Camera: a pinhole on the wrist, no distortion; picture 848 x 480 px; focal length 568.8 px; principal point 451.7 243.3 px. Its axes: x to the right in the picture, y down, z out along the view. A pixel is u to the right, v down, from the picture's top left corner.
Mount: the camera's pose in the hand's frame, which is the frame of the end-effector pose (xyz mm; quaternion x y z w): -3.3 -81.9 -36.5 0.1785 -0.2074 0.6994 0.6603
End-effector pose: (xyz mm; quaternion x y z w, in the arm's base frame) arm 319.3 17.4 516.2 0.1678 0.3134 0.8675 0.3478
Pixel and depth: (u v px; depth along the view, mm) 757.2 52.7 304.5
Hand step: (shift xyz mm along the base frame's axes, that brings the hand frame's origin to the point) 152.3 246.5 175.0
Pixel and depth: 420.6 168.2 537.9
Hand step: 361.5 432.0 54.5
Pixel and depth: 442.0 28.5 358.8
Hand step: 186.7 355.7 34.4
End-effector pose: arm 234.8 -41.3 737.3 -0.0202 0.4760 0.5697 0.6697
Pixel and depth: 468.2 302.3 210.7
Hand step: 239.4 -6.4 2.1
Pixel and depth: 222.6 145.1 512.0
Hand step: 581.7 49.2 -164.5
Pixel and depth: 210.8 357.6 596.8
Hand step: 697.9 -116.5 -55.8
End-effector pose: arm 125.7 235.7 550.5 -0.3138 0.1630 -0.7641 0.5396
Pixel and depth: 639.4 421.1 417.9
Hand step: 148.1 245.1 353.2
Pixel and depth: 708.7 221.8 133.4
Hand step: -0.2 51.4 139.1
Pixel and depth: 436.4 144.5 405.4
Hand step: -29.7 83.7 424.4
